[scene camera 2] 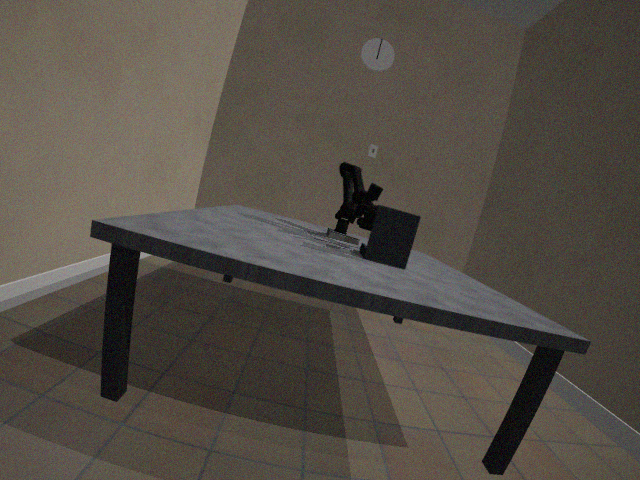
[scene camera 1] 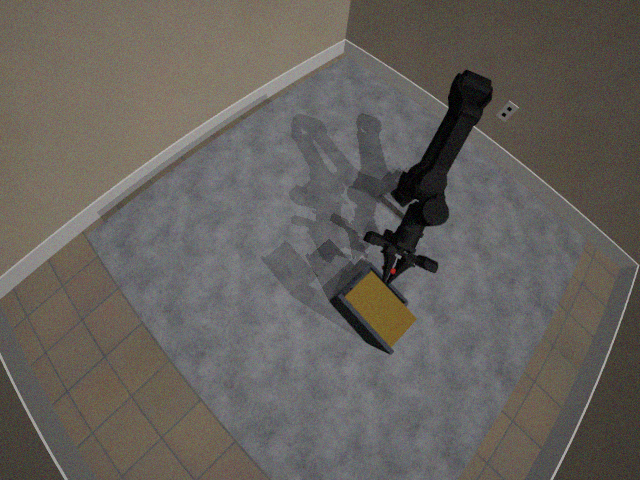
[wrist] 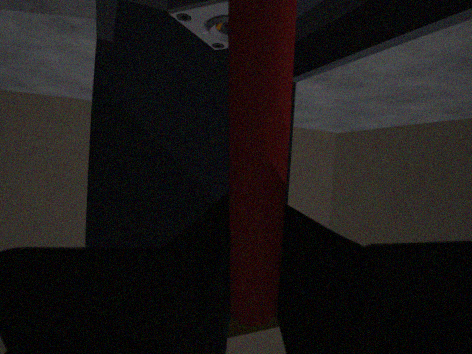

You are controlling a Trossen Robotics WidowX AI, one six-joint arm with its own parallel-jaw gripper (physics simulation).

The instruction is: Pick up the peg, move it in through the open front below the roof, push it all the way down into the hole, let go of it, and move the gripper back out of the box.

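Pixels of known places: gripper, fingertip midpoint: [scene camera 1: 385, 282] [wrist: 246, 204]; arm's base, link origin: [scene camera 2: 340, 232] [scene camera 1: 403, 195].
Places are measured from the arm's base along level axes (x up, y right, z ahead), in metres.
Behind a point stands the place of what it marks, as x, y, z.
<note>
The red peg [scene camera 1: 392, 270] {0.124, -0.154, 0.255} [wrist: 260, 150] {0.079, -0.143, 0.238} is upright between the fingers of my gripper [scene camera 1: 388, 281] {0.097, -0.168, 0.280} [wrist: 246, 204] {0.097, -0.168, 0.280}, which is shut on it. The peg's lower end is out of frame in the wrist view. The dark box [scene camera 2: 395, 237] {0.072, -0.210, 0.399} has a yellow roof [scene camera 1: 379, 308] {0.169, -0.193, 0.352}. In scene camera 1 my fingertips are at the edge of the box, beside the roof. In the wrist view a pale plate [wrist: 199, 24] {0.005, -0.167, 0.339} with a round hole [wrist: 220, 26] {0.002, -0.180, 0.339} shows partly behind the peg, a little to its left. The box hides my fingers in scene camera 2.
The box's dark wall [wrist: 155, 125] {0.057, -0.160, 0.393} stands behind the peg on the left in the wrist view. The arm [scene camera 1: 449, 139] {0.288, -0.009, 0.019} [scene camera 2: 351, 186] {0.238, 0.007, -0.045} reaches over the grey table [scene camera 1: 232, 232] {-0.033, 0.233, 0.523} [scene camera 2: 232, 253] {-0.033, 0.198, 0.845}. A low grey base piece [scene camera 2: 342, 236] {-0.012, -0.017, 0.051} lies under the arm.
</note>
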